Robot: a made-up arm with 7 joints. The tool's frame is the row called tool. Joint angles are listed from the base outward.
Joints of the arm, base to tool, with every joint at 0 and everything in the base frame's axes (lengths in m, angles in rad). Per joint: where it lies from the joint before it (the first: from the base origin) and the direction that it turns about. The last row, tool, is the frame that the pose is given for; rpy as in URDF.
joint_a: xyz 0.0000 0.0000 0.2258 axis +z
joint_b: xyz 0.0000 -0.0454 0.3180 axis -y
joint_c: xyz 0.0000 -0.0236 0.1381 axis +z
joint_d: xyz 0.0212 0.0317 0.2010 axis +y
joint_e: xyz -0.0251 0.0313 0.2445 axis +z
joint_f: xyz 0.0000 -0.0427 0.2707 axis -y
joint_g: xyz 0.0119 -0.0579 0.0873 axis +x
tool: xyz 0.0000 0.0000 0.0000 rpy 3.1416 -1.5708 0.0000
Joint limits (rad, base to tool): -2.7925..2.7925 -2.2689..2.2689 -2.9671..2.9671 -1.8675..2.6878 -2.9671..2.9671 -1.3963..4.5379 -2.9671..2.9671
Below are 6 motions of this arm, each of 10 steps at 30 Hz.
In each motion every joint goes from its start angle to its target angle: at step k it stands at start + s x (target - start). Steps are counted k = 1, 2, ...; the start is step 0. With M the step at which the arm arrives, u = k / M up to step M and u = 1 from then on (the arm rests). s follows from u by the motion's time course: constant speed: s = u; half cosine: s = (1 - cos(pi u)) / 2; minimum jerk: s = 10 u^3 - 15 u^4 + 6 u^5.
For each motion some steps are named. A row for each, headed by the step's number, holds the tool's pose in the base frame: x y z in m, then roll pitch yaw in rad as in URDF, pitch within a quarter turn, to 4 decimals.
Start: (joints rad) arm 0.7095 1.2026 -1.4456 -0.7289 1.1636 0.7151 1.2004
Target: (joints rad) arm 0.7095 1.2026 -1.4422 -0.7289 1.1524 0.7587 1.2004
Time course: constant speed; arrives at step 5
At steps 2, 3, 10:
2: -0.7603 -0.3093 0.7746 0.4875 0.2540 -1.9395
3: -0.7601 -0.3092 0.7735 0.4958 0.2586 -1.9382
10: -0.7596 -0.3090 0.7713 0.5126 0.2677 -1.9355

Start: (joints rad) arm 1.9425 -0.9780 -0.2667 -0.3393 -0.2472 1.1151 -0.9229
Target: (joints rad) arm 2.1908 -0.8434 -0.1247 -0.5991 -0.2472 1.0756 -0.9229
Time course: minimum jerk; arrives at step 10
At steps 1, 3, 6, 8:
1: -0.1845 0.5010 1.2373 1.0403 -0.2027 -2.8012
3: -0.1878 0.4612 1.2576 0.9851 -0.2181 -2.7325
6: -0.1700 0.3304 1.3112 0.7940 -0.2578 -2.4970
8: -0.1454 0.2701 1.3287 0.6961 -0.2705 -2.3773

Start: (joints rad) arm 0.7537 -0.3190 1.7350 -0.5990 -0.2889 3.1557 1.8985
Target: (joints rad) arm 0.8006 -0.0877 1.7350 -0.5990 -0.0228 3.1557 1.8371
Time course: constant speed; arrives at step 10
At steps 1, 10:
1: 0.4191 -0.0589 1.1510 2.0968 0.1677 0.5228
10: 0.3181 -0.1186 1.2053 2.1979 -0.1166 0.7909

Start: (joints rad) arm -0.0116 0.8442 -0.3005 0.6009 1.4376 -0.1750 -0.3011
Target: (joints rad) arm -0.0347 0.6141 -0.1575 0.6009 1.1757 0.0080 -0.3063
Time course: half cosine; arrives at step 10
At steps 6, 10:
6: -0.1827 -0.1035 1.4249 1.2944 -1.2155 2.9055
10: -0.1172 -0.0969 1.4368 1.2389 -1.2775 2.8996

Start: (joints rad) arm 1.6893 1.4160 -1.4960 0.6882 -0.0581 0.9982 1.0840
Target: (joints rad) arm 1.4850 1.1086 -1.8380 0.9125 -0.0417 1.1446 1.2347
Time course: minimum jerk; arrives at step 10
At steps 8, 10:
8: 0.3892 -0.7824 0.7570 -1.7393 0.6867 -2.0826
10: 0.3823 -0.7826 0.7602 -1.7535 0.6726 -2.1091

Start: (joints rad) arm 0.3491 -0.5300 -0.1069 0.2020 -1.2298 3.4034 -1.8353
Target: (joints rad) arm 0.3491 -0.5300 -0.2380 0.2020 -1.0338 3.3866 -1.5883
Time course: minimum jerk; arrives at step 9
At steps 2, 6, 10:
2: 0.3852 0.0862 1.2200 -1.5945 0.4540 0.6743
6: 0.3933 0.0763 1.2158 -1.5346 0.6103 0.7214
10: 0.3956 0.0733 1.2146 -1.5149 0.6554 0.7397

